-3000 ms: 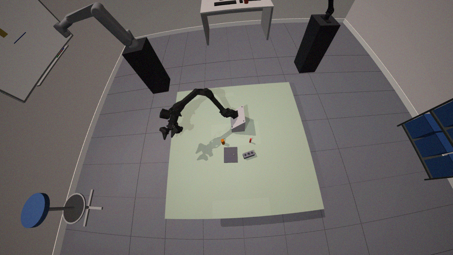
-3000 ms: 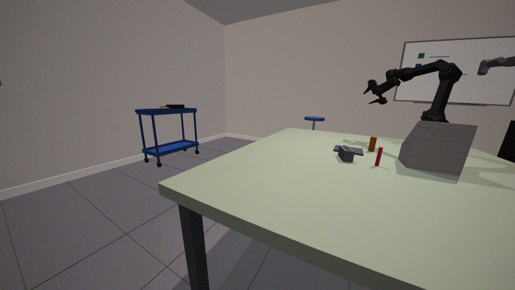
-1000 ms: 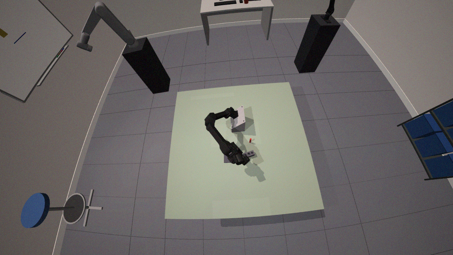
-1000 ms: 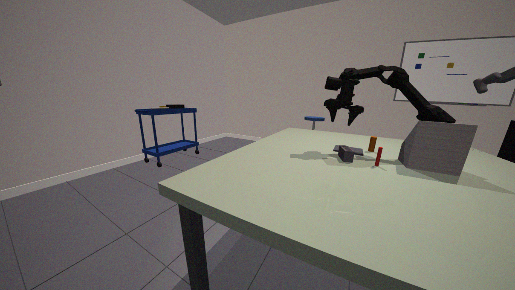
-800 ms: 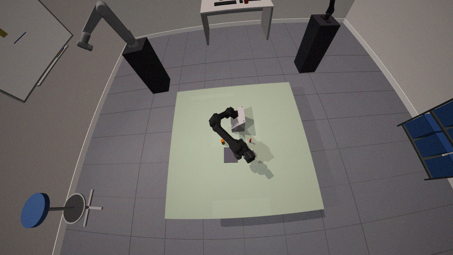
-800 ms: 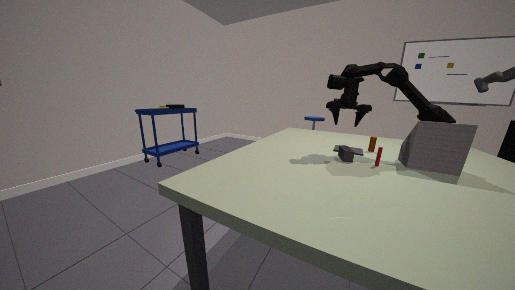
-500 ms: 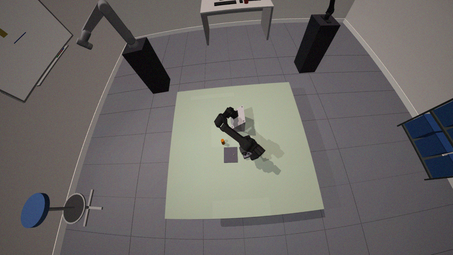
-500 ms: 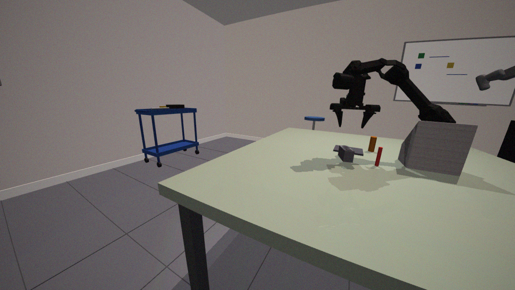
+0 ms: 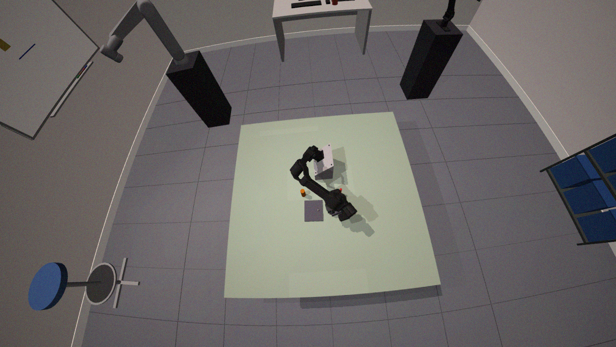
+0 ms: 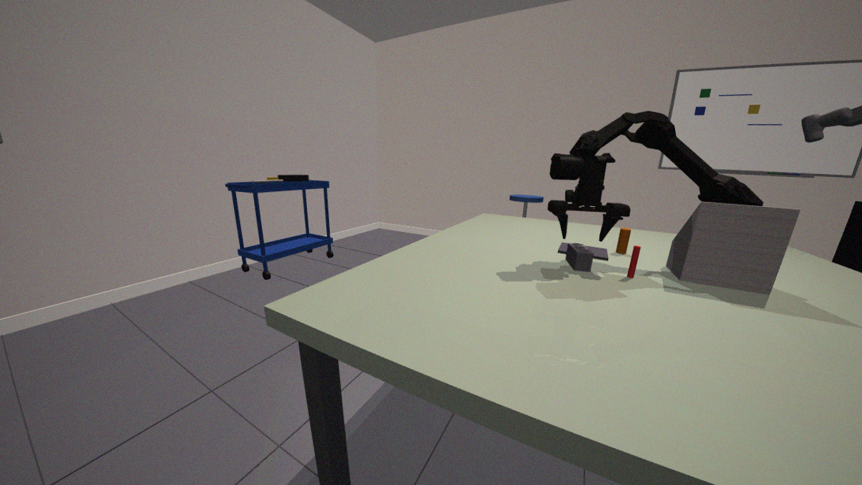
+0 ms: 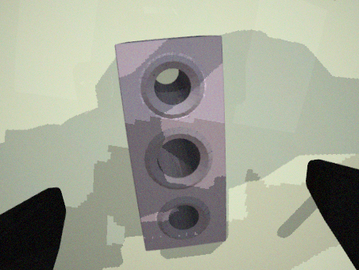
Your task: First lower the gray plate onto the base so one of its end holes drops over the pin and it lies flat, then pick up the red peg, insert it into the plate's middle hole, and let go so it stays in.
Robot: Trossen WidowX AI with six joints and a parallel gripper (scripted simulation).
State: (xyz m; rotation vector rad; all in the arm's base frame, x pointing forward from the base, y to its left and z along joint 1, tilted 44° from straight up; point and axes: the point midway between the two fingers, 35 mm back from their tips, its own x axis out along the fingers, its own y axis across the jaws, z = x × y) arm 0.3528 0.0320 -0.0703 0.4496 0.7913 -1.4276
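My gripper tip is now 3 cm above the gray plate. Round my gripper tip: gray base: 14 cm to the right, 6 cm below, 2 cm behind; then orange peg: 21 cm to the right, 14 cm behind, 3 cm below; then red peg: 12 cm behind, 3 cm to the left, 3 cm below.
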